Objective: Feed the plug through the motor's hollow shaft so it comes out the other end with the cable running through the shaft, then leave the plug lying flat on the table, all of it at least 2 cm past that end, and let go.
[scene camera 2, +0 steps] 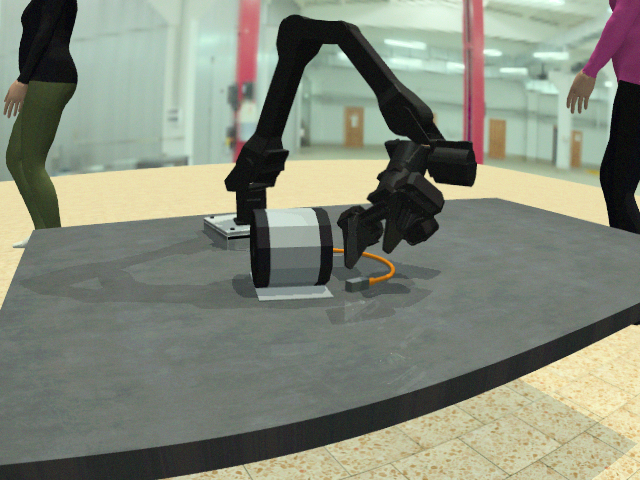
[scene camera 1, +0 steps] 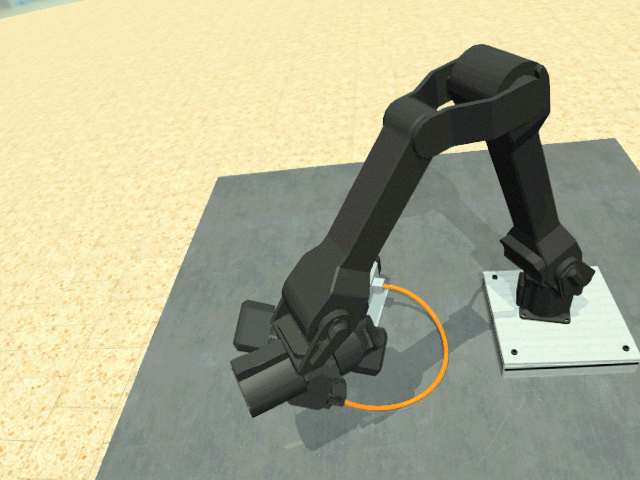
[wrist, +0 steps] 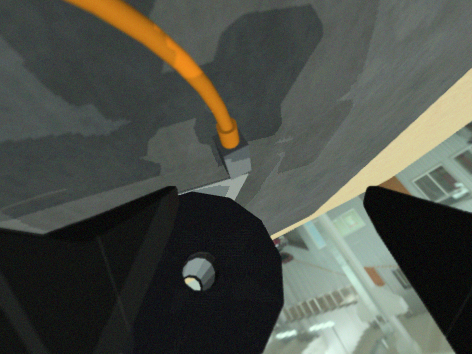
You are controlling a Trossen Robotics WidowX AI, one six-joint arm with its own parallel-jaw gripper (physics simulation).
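Frame: origin at the arm's base, x ahead, y left, z up, level; millimetres.
Seen in the pictures: gripper, between the fingertips: (scene camera 2: 365, 260) (wrist: 270, 195); arm's base, origin of its link: (scene camera 1: 543, 304).
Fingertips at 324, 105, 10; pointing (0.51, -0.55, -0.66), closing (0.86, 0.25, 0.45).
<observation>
Pixels of each thing's top centre, then the offset from my fingertips to it, as dx, dy, dz. Level surfaces: height alone.
- motor, centre of its top: (scene camera 2: 288, 209) -40, -95, +62
- pale base plate, centre of its top: (scene camera 2: 288, 283) -37, -95, -38
- grey plug, centre of its top: (wrist: 239, 164) (scene camera 2: 357, 279) -1, -10, -26
- dark table, height of its surface: dz -40
The motor (scene camera 2: 294, 248) (wrist: 240, 240) is a white-grey drum with black end caps, lying on its side on a pale base plate (scene camera 2: 294, 293). In the wrist view its hollow shaft (wrist: 199, 267) shows as a bore in the near black cap, with light at its far end. The grey plug (scene camera 2: 356, 284) (wrist: 238, 162) lies on the table outside the motor, close to the base plate's near corner. The orange cable (scene camera 1: 445, 346) (scene camera 2: 391, 268) (wrist: 192, 70) curves from it to a block on the motor's side. My gripper (scene camera 2: 369, 258) (wrist: 270, 195) is open and empty, above the plug and cable beside that cap. Scene camera 1's view of the plug is blocked by the arm.
The arm's white base plate (scene camera 1: 568, 346) (scene camera 2: 217, 227) is bolted on the dark table (scene camera 1: 232, 222) (scene camera 2: 155, 372). The arm arches from there and covers most of the motor in scene camera 1. The cable loop bulges from the motor's side toward the arm base. Two people stand beyond the table.
</observation>
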